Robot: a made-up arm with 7 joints.
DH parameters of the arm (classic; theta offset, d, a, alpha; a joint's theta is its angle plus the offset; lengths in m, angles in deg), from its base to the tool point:
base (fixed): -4.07 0 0 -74.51
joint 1: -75.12 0.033 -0.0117 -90
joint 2: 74 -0.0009 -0.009 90
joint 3: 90 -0.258 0.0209 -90
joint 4: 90 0.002 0.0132 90
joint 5: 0 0.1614 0.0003 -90
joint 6: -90 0 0.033 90
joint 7: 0 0.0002 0 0
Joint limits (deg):
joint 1: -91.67..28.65
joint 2: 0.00..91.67
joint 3: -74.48..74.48
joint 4: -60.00..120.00
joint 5: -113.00..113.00
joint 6: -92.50..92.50
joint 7: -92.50..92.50
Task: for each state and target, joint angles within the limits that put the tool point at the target. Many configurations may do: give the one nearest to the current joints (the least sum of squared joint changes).
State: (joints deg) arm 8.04 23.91 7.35 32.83 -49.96 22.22 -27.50
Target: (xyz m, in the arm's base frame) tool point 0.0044 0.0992 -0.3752
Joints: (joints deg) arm 16.82 10.59 -2.29 13.04 -51.51 22.85 -27.50
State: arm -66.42 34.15 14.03 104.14 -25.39 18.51 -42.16
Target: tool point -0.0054 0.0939 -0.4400
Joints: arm -19.57 8.82 14.87 104.99 -25.38 16.47 -42.16
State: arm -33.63 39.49 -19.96 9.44 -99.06 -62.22 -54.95
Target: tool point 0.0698 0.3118 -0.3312
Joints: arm -6.31 41.72 -18.31 56.48 -106.54 -47.79 -54.95
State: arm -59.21 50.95 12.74 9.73 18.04 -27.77 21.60
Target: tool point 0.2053 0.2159 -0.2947
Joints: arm -15.52 31.12 3.74 29.84 19.17 -25.81 21.60
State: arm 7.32 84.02 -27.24 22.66 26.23 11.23 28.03
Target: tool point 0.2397 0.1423 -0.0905
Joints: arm -30.72 65.57 -24.27 -25.92 26.53 4.11 28.03
